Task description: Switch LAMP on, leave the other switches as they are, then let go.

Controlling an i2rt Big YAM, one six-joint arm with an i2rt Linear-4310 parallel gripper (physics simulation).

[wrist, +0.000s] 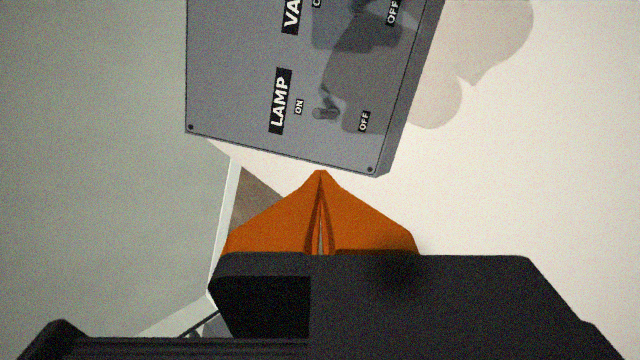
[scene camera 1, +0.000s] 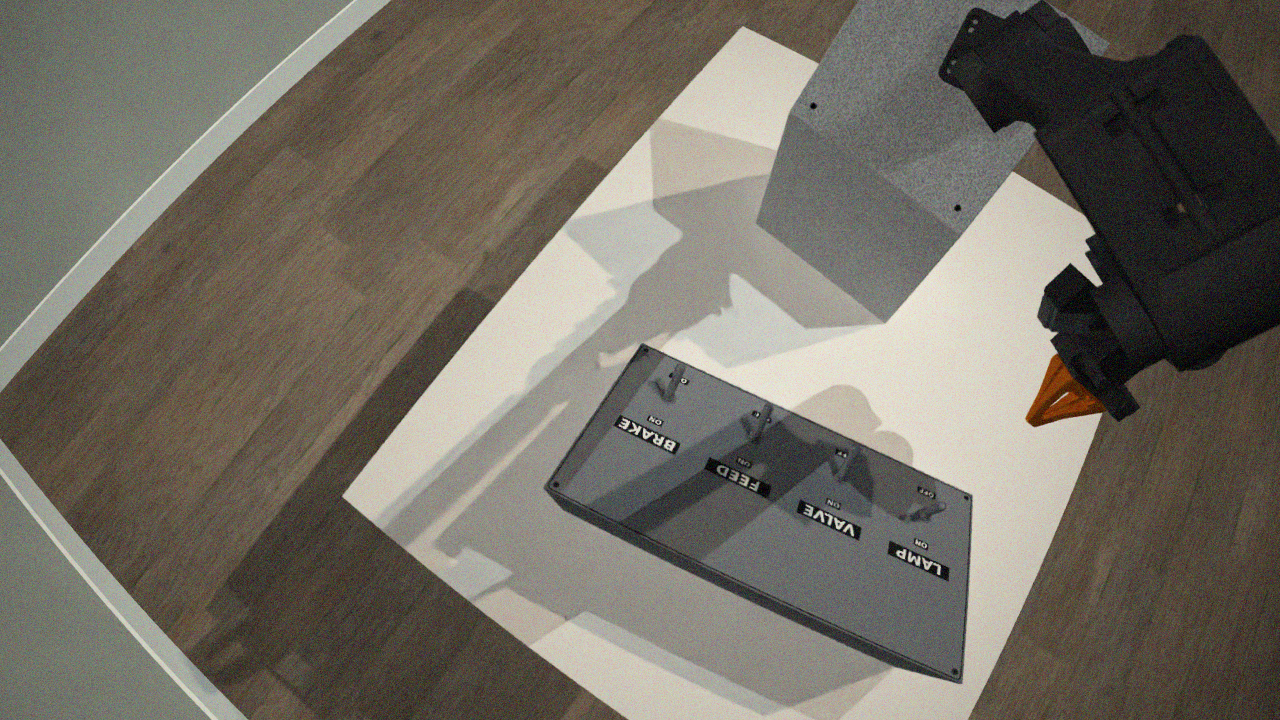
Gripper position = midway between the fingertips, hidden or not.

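Observation:
My gripper (scene camera 1: 1029, 423) (wrist: 320, 179) is visible in scene camera 1 and the wrist view. The same views show a grey switch panel (scene camera 1: 769, 518) (wrist: 253, 81).

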